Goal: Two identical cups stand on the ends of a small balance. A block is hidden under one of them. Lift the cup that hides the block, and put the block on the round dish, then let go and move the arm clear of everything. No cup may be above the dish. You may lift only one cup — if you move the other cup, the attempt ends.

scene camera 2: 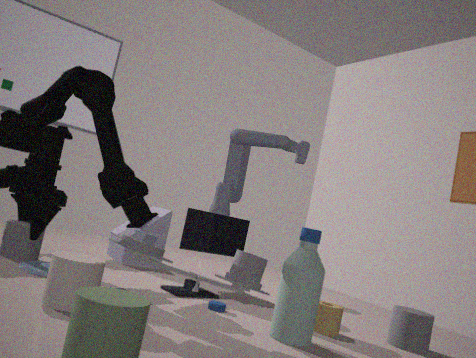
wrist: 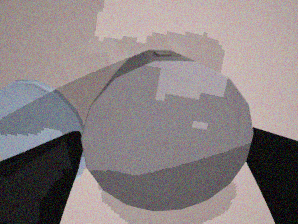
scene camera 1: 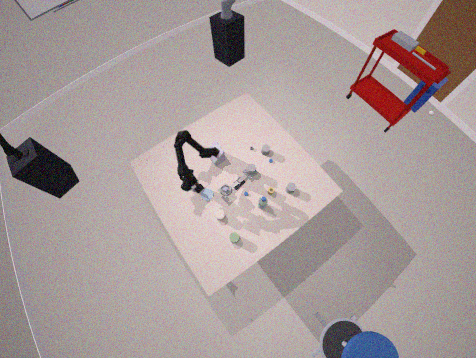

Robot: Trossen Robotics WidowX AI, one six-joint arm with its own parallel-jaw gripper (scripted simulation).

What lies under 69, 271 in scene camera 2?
A white cylinder.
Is my gripper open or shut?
Open.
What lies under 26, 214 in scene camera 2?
My gripper.
